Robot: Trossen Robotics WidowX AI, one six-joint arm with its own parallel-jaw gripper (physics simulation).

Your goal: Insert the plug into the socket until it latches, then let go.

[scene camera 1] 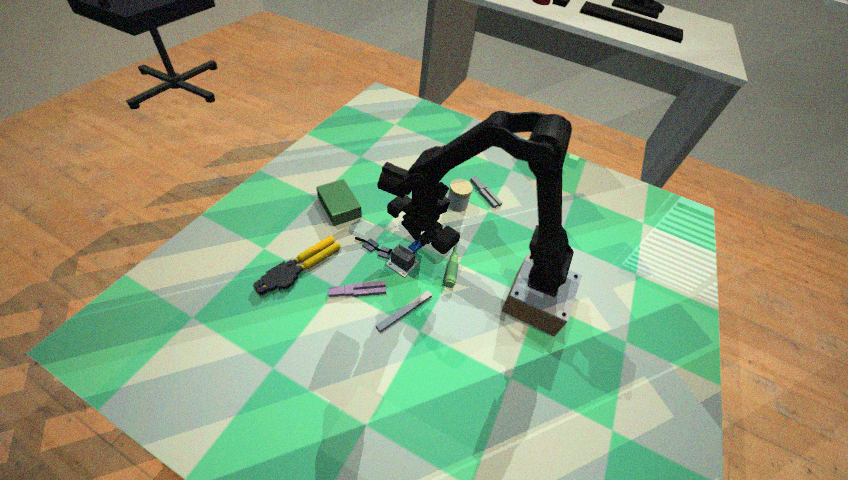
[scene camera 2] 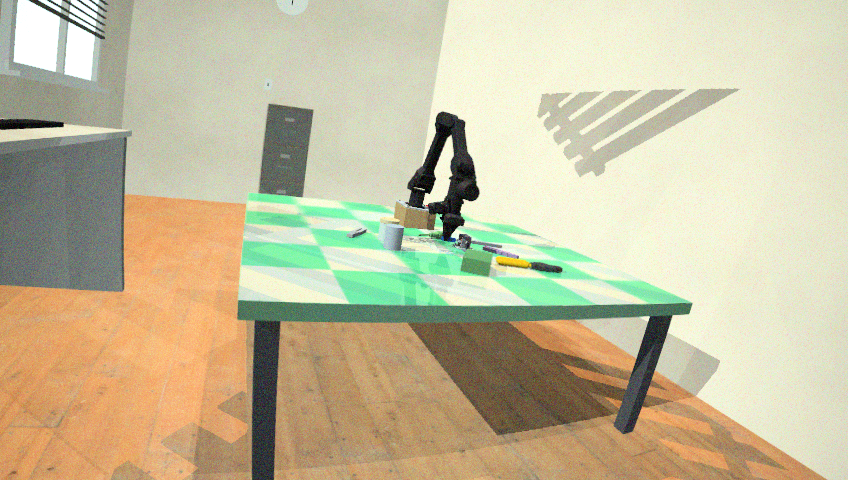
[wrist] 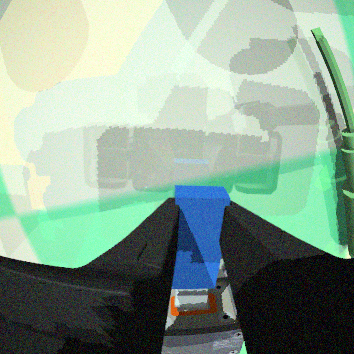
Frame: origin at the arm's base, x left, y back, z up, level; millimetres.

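Seen in the pictures: gripper, fingertip midpoint: (scene camera 1: 420, 242) (scene camera 2: 444, 240) (wrist: 197, 207); arm's base, origin of the base link: (scene camera 1: 544, 280) (scene camera 2: 415, 205).
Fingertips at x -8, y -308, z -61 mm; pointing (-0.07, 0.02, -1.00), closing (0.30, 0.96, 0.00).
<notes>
Pixels of each thing's top centre, then the offset from my fingertips to it. "spot": a spot on its surface instead.
- blue plug, middle of its top: (wrist: 195, 268) (scene camera 1: 414, 245) dy -6, dx +22, dz +11 mm
- socket, middle of its top: (wrist: 188, 349) (scene camera 1: 402, 252) (scene camera 2: 465, 235) dy -21, dx +68, dz +26 mm
- plug's pale nose, surface spot: (wrist: 192, 300) spot: dy -13, dx +47, dz +8 mm
- green pen-like tool, middle of its top: (scene camera 1: 454, 256) (scene camera 2: 434, 231) dy +94, dx +5, dz +8 mm
- dark cable, surface spot: (scene camera 1: 367, 242) spot: dy -124, dx +55, dz -14 mm
- green block, middle of its top: (scene camera 1: 338, 196) (scene camera 2: 478, 255) dy -256, dx -19, dz +21 mm
- yellow-handled pliers, surface spot: (scene camera 1: 318, 253) spot: dy -203, dx +152, dz +1 mm
- purple piece, middle of its top: (scene camera 1: 357, 288) (scene camera 2: 501, 250) dy -74, dx +188, dz -7 mm
- grey bar, middle of its top: (scene camera 1: 405, 309) (scene camera 2: 482, 241) dy +48, dx +184, dz -9 mm
- cylinder, middle of its top: (scene camera 1: 461, 186) (scene camera 2: 389, 219) dy +28, dx -198, dz +52 mm
My gripper (scene camera 1: 420, 241) (scene camera 2: 448, 236) (wrist: 197, 207) is shut on the blue plug (scene camera 1: 414, 245) (wrist: 202, 193), low over the table. The socket (scene camera 1: 402, 256) (scene camera 2: 464, 240) (wrist: 200, 322) is a small grey block on a light plate. In the wrist view its orange-rimmed opening faces the plug's far end. The plug's pale nose (wrist: 192, 300) overlaps the opening, with the orange rim showing at both sides and below. How deep the nose sits cannot be told. The plug's blue body stands outside the socket, and the fingers hide parts of both.
A green pen-like tool (scene camera 1: 451, 271) (wrist: 349, 172) lies beside the gripper. A dark cable (scene camera 1: 367, 242) trails behind the socket. Around them are a green block (scene camera 1: 339, 201) (scene camera 2: 476, 261), yellow-handled pliers (scene camera 1: 318, 252) (scene camera 2: 512, 262), a purple piece (scene camera 1: 357, 289), a grey bar (scene camera 1: 404, 311) and a cylinder (scene camera 1: 459, 196).
</notes>
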